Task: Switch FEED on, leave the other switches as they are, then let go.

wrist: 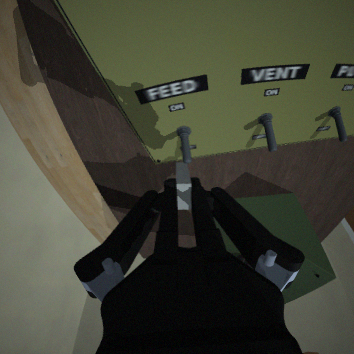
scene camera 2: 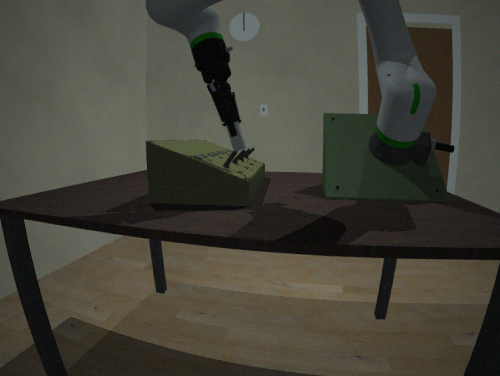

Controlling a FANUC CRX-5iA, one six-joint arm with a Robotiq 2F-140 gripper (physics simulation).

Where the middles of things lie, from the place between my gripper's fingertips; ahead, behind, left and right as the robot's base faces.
Labels:
I see the olive switch box (scene camera 2: 194,172) 150 mm ahead of my hand, 160 mm to the right of it and 50 mm below it.

